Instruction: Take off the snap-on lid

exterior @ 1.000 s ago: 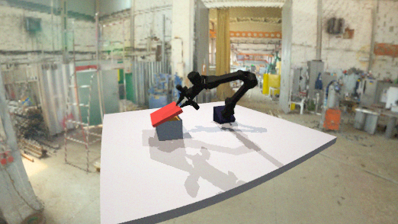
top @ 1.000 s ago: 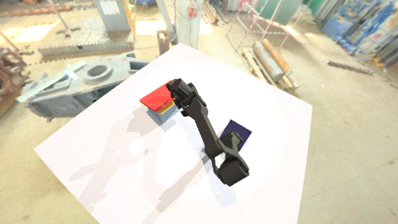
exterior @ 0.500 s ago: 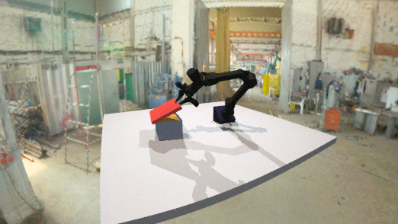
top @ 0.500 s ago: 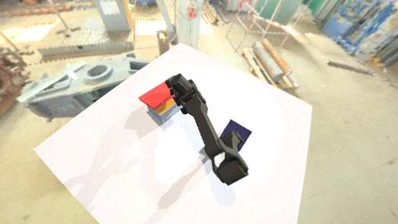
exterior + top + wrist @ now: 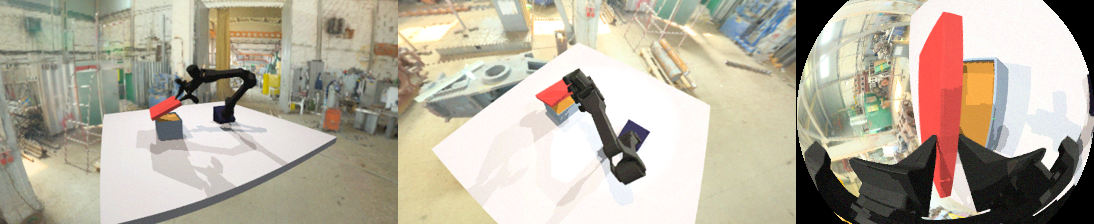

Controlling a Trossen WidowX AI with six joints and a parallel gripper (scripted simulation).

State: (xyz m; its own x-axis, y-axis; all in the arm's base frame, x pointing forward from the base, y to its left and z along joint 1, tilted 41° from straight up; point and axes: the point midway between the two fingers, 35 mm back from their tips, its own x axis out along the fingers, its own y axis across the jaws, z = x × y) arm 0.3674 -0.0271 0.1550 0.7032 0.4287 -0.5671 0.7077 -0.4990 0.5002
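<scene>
Now: gripper tip 8 cm short of the lid, 3 cm above it and 1 cm to the left of it. Also, from my gripper tip: storage box 14 cm below, 6 cm ahead.
</scene>
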